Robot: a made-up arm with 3 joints.
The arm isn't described. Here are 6 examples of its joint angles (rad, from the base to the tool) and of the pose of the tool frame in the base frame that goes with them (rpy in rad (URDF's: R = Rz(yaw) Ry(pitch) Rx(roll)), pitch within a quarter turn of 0, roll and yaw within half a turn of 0; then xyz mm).
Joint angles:
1: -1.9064 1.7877 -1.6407
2: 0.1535 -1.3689 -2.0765
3: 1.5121 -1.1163 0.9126
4: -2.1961 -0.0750 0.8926
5: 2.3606 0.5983 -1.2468
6: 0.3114 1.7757 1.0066
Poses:
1: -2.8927 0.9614 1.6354 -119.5 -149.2 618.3
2: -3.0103 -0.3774 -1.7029 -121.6 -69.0 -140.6
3: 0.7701 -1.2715 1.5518 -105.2 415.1 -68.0
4: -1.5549 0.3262 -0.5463 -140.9 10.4 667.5
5: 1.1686 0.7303 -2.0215 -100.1 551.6 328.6
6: 0.9590 0.6168 -1.2361 -146.2 0.1 -126.3
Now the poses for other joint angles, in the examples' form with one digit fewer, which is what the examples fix.
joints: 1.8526 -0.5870 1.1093
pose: 2.222 -1.137 0.314 -117 498 54
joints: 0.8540 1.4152 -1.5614
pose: 1.052 -1.167 -2.206 -123 212 -193
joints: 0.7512 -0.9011 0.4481
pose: 1.072 -0.873 0.982 -133 123 -204
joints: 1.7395 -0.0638 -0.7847
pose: 2.279 0.225 -1.404 -121 517 50
